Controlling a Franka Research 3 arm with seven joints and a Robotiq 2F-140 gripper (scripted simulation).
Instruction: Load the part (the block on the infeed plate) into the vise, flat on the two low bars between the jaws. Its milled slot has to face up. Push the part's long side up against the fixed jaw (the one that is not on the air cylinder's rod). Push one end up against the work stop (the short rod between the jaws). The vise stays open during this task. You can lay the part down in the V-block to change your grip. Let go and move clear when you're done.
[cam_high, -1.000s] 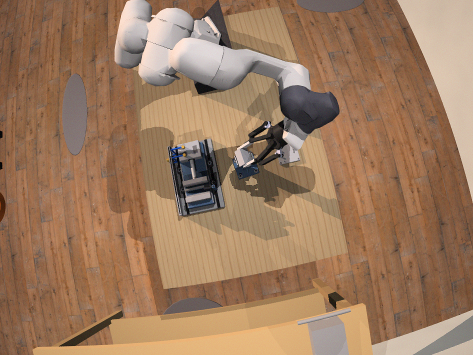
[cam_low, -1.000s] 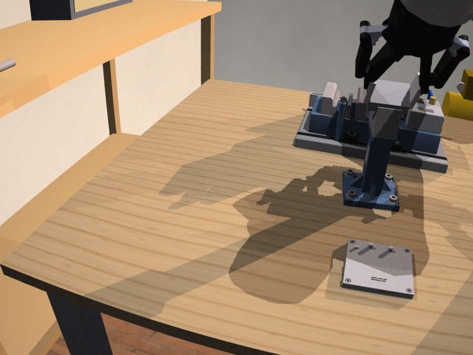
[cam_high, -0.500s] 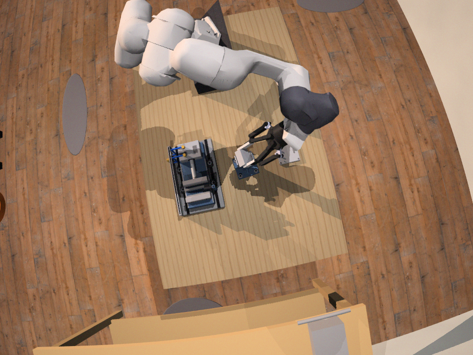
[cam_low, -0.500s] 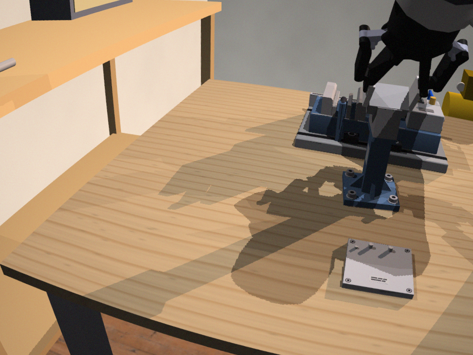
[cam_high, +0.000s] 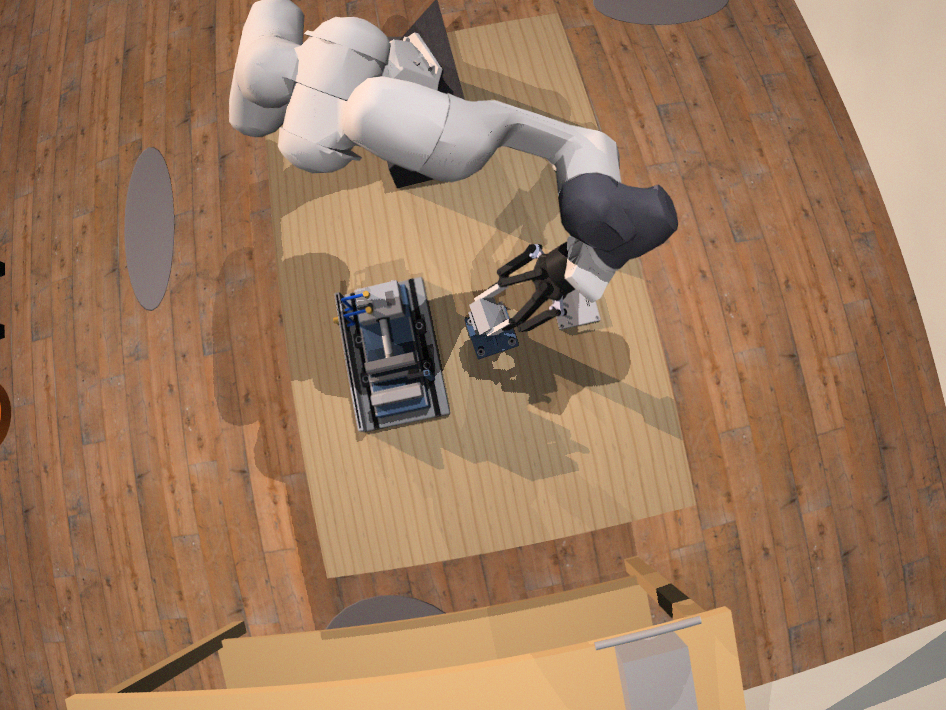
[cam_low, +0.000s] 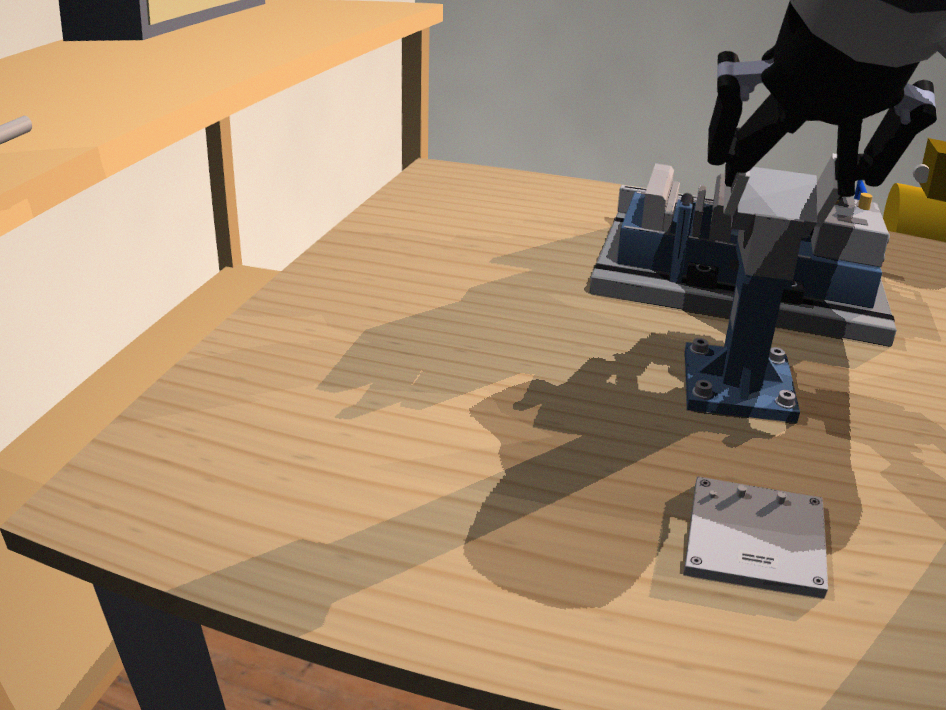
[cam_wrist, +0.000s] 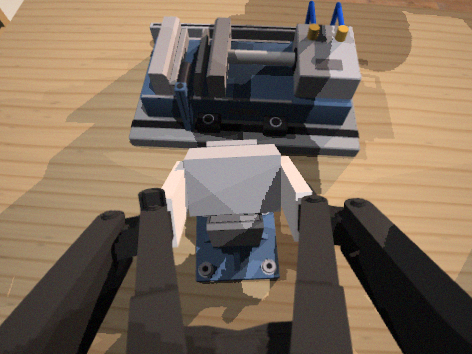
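Right now my hand is 20 mm to the left of the part and 20 mm above it. Round my hand: work stop (190 mm to the right, 90 mm below, 50 mm ahead); then v-block post (120 mm below, 20 mm to the right); then work stop post (160 mm to the right, 120 mm below, 60 mm ahead).
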